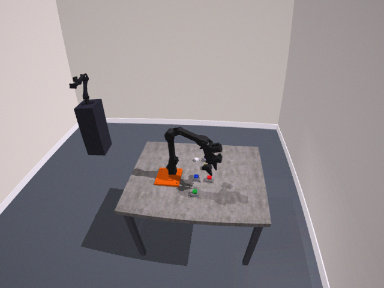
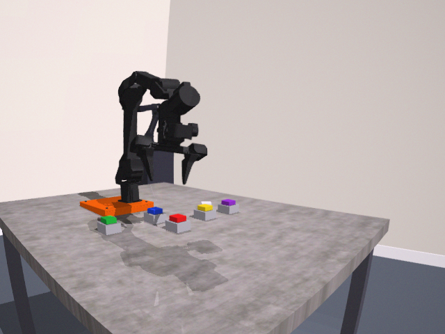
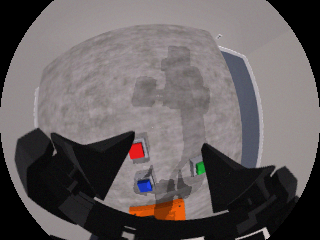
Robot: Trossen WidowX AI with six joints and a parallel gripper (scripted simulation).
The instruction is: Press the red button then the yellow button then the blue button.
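The red button lies 30 mm behind my gripper tip, 60 mm to the left of it and 100 mm below it. Also, from my gripper tip: green button 140 mm behind, 90 mm to the right, 100 mm below; then blue button 130 mm behind, 70 mm to the left, 100 mm below; then yellow button 60 mm behind, 210 mm to the left, 100 mm below.
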